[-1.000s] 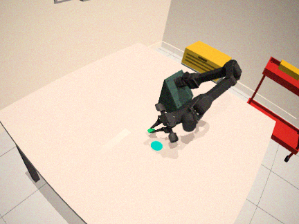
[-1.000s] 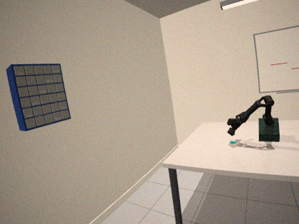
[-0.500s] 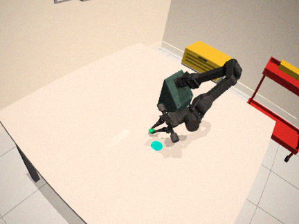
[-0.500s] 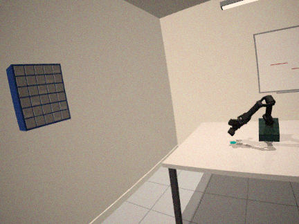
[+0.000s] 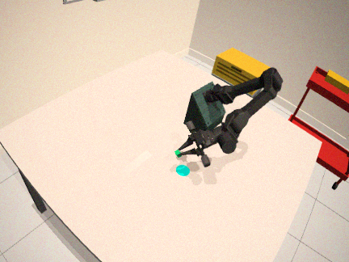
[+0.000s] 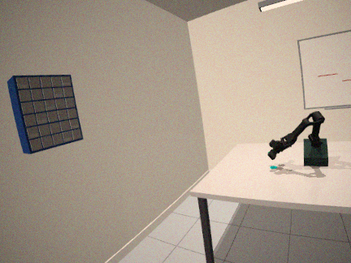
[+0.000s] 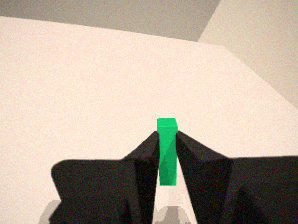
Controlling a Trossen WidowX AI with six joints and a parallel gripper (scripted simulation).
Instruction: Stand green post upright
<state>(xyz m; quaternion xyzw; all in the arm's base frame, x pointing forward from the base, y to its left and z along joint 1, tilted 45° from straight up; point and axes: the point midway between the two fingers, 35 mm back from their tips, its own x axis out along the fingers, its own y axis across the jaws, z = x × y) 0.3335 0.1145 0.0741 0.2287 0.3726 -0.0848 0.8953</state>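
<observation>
The cyan circle is 30 mm behind my gripper tip, 30 mm to the left of it and 110 mm below it. Round my gripper tip: green post 10 mm behind, 20 mm below.
</observation>
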